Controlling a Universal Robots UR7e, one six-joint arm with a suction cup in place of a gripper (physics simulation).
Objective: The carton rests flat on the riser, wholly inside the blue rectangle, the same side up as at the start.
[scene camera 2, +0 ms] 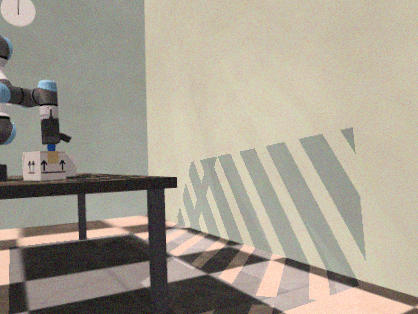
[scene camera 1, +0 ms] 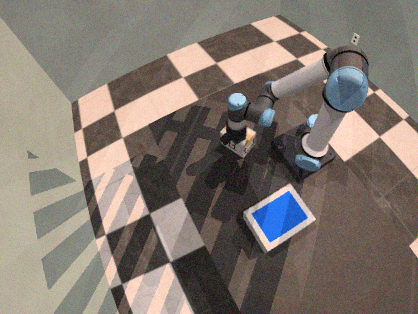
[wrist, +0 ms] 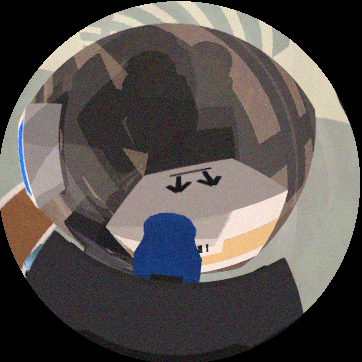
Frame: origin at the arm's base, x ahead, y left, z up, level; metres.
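Seen in the pictures: hand at its tool point: (wrist: 171,221); arm's base at its link origin: (wrist: 103,258).
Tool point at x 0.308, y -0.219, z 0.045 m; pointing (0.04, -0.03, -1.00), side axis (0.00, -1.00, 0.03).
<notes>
Offsets run from my tool point to a thing's top centre.
A white carton @[dx -0.036, dy -0.036, dz +0.010 m] (scene camera 1: 241,149) (scene camera 2: 43,165) (wrist: 202,199) with black up-arrows and a tan tape strip stands upright on the dark table (scene camera 2: 100,184). My blue suction cup (scene camera 2: 51,147) (wrist: 167,242) presses down on the middle of the carton's top face. In scene camera 1 the wrist hides the cup. The carton's underside looks level with the table top. The white riser @[dx +0.048, dy +0.431, dz +0.015 m] (scene camera 1: 258,233) (wrist: 43,151) with the blue rectangle @[dx +0.048, dy +0.431, dz +0.015 m] (scene camera 1: 279,216) (wrist: 22,151) lies apart from the carton, nearer the front, with nothing on it.
The arm's base (scene camera 1: 304,158) stands on a dark plate to the right of the carton, behind the riser. The table edge runs close to the carton in scene camera 2. A pale wall rises to the left.
</notes>
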